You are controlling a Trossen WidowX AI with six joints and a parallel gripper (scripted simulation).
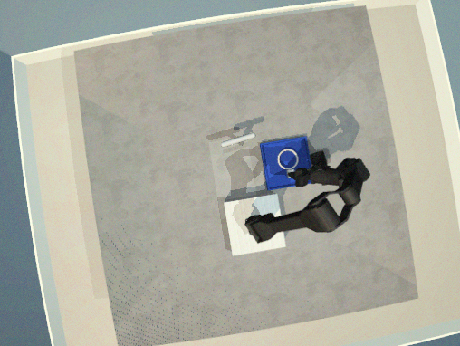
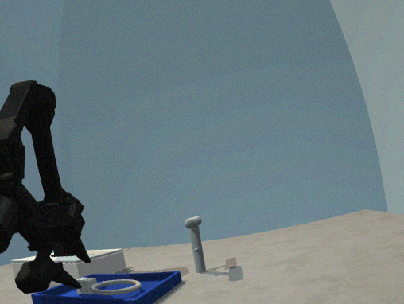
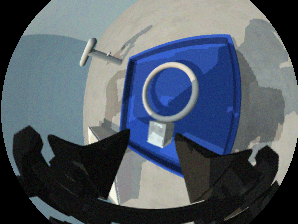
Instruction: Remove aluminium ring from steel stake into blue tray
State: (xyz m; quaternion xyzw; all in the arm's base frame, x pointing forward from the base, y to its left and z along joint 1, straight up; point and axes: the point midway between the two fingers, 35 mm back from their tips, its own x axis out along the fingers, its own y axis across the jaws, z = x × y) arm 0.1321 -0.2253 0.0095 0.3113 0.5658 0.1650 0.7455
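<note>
The aluminium ring is 5 cm ahead of my gripper tip, 1 cm to the right of it and 2 cm below it. From my gripper tip the other things lie so: blue tray 4 cm ahead, 3 cm below.
</note>
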